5 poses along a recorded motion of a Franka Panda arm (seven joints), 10 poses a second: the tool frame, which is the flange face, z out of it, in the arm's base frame.
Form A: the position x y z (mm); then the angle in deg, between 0 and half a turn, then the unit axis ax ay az.
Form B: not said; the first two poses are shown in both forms.
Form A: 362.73, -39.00, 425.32, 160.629, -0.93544, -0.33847, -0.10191
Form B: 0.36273, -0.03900, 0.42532, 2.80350, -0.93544, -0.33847, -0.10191
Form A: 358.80, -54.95, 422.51, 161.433, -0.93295, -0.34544, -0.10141
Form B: 0.35880, -0.05495, 0.42251, 2.81754, -0.93295, -0.34544, -0.10141
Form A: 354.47, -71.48, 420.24, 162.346, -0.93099, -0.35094, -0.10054
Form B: 0.35447, -0.07148, 0.42024, 2.83347, -0.93099, -0.35094, -0.10054
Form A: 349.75, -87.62, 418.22, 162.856, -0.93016, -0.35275, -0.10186
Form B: 0.34975, -0.08762, 0.41822, 2.84237, -0.93016, -0.35275, -0.10186
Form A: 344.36, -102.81, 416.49, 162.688, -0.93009, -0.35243, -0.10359
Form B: 0.34436, -0.10281, 0.41649, 2.83944, -0.93009, -0.35243, -0.10359
